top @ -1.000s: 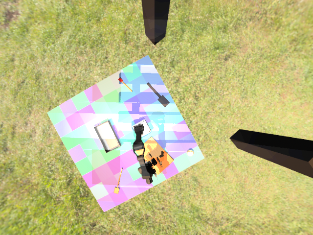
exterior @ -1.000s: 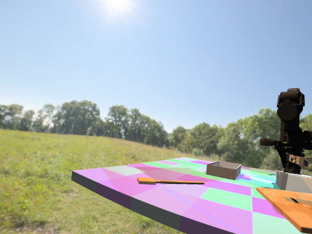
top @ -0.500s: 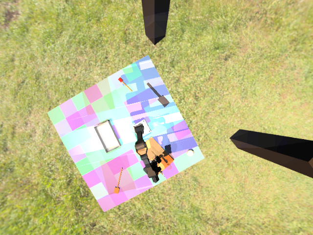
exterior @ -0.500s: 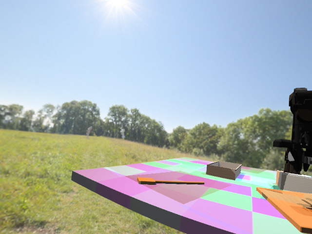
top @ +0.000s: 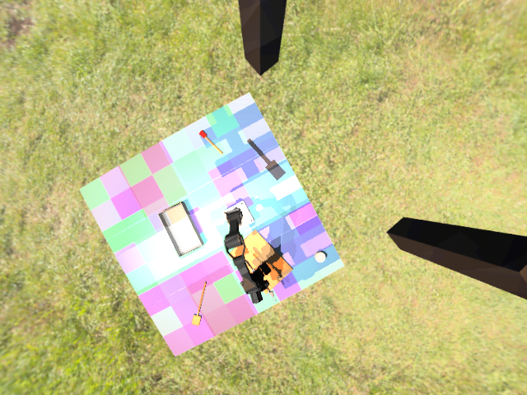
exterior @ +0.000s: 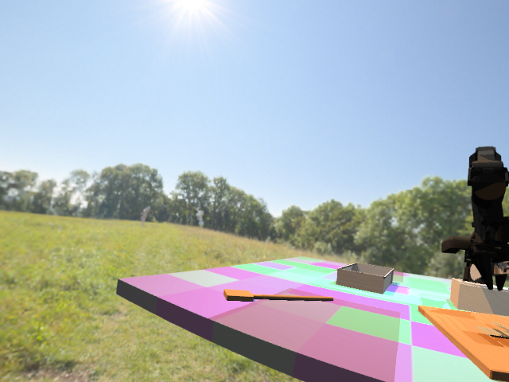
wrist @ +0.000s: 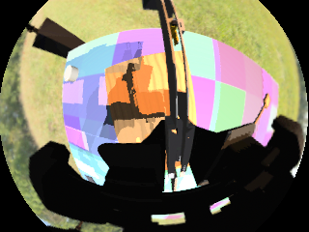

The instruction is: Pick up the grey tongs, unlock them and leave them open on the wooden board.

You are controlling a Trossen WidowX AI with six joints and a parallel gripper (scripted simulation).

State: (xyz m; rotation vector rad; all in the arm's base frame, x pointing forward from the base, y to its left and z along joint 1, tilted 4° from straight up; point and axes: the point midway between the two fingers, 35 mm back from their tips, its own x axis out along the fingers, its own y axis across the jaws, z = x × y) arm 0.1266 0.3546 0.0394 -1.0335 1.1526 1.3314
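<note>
My gripper tip is now 30 mm past the wooden board, 20 mm to the left of it and 100 mm above it. From my gripper tip the other things lie so: roasting tin 210 mm ahead, 510 mm to the right, 80 mm below; then dark spatula 490 mm behind, 490 mm to the right, 100 mm below; then small white disc 350 mm behind, 200 mm to the left, 90 mm below.
</note>
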